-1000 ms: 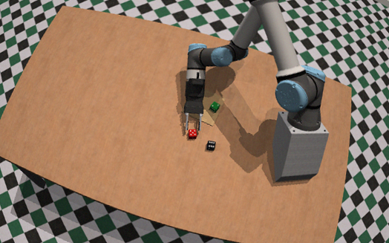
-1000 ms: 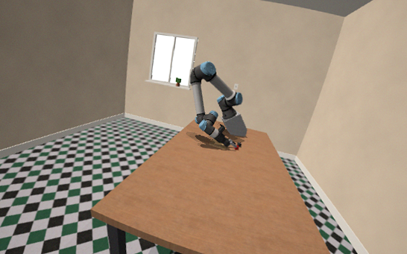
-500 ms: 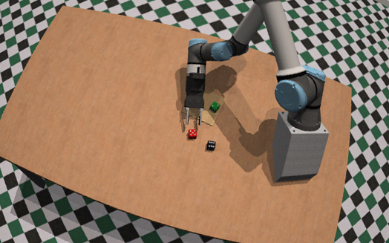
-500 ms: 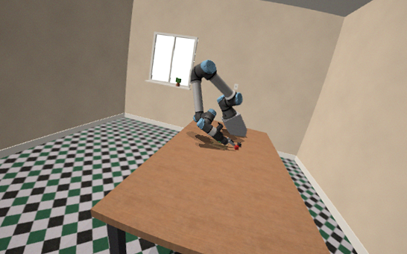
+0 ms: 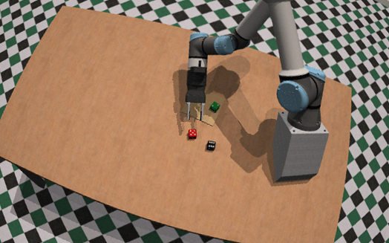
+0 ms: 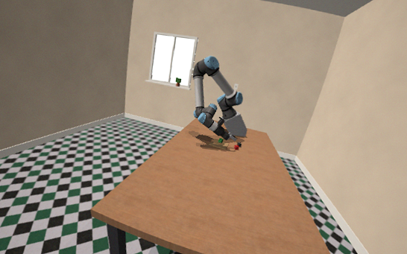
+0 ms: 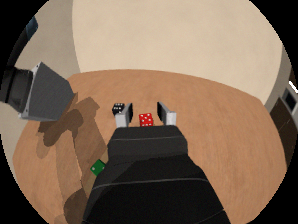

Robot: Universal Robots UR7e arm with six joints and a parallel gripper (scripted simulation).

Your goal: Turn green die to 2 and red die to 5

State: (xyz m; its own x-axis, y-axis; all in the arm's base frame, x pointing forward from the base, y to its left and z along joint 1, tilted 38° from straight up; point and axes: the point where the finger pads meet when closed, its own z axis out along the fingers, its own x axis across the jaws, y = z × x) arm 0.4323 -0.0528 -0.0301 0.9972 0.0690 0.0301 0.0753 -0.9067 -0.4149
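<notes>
My hand is 80 mm above the red die and 40 mm to the right of it. Also, from my hand: green die 90 mm behind, 80 mm to the right, 70 mm below; then black die 90 mm to the left, 80 mm below, 80 mm behind; then tan mat 90 mm to the right, 90 mm below, 40 mm behind.
</notes>
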